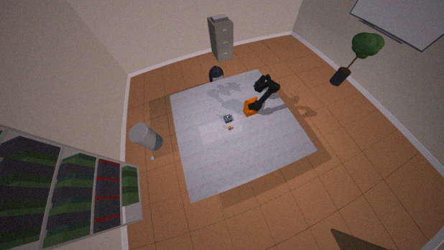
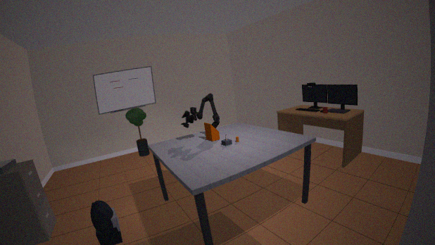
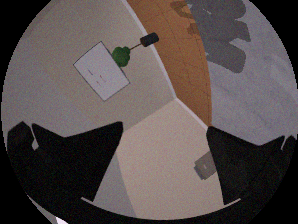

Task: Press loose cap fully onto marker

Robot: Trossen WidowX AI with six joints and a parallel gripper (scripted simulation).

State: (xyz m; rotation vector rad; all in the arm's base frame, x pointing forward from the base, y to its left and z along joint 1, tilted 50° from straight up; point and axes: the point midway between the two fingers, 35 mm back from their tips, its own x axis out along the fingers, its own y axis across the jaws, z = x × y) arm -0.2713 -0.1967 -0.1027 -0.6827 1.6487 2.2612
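My gripper tip is now 58 cm short of the orange marker cap, 32 cm to the right of it and 19 cm above it. Round my gripper tip: holder block (56 cm ahead, 20 cm to the left, 20 cm below).
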